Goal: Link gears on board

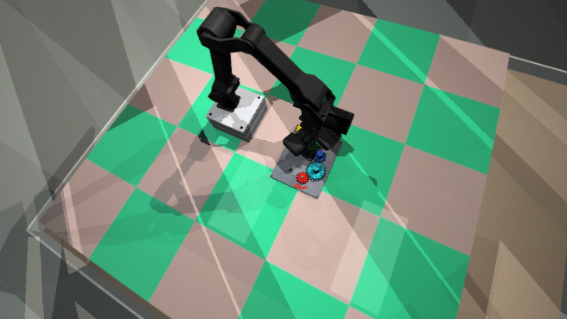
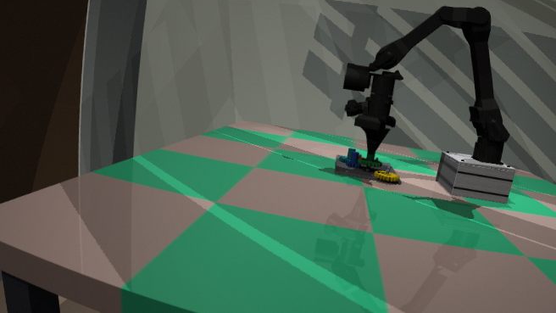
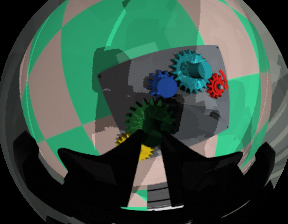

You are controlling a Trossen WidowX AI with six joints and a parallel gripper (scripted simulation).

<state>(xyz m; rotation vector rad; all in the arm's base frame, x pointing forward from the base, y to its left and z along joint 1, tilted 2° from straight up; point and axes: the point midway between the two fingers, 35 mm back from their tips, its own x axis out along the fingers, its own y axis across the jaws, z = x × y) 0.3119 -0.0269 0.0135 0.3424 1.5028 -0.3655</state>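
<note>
Now: the blue gear 4 cm ahead of my gripper tip, 3 cm to the right of it and 3 cm below it. From my gripper tip the other things lie so: green gear 1 cm below; yellow gear 4 cm behind, 4 cm to the left, 4 cm below; teal gear 4 cm ahead, 8 cm to the right, 3 cm below.
</note>
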